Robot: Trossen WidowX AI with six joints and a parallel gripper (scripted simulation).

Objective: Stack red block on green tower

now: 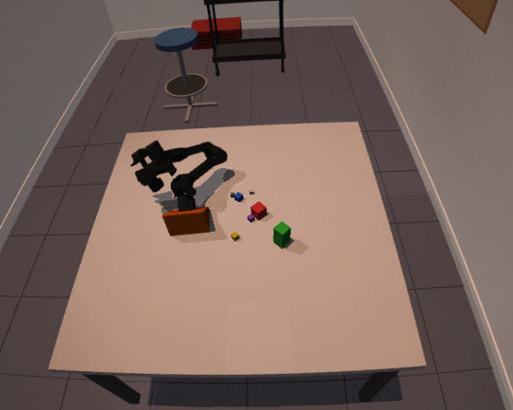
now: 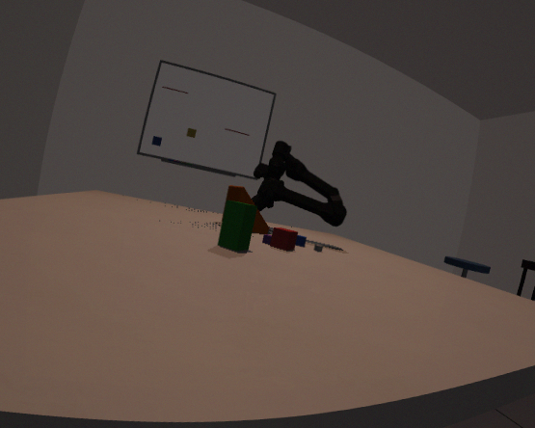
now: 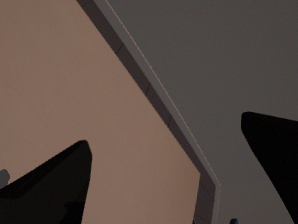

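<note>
Now: the red block 53 cm ahead of my gripper tip, 10 cm to the right of it and 15 cm below it. The rest, counted from my gripper tip: blue block: 43 cm ahead, 1 cm to the right, 16 cm below; yellow block: 43 cm ahead, 22 cm to the right, 16 cm below; purple block: 49 cm ahead, 13 cm to the right, 16 cm below.
</note>
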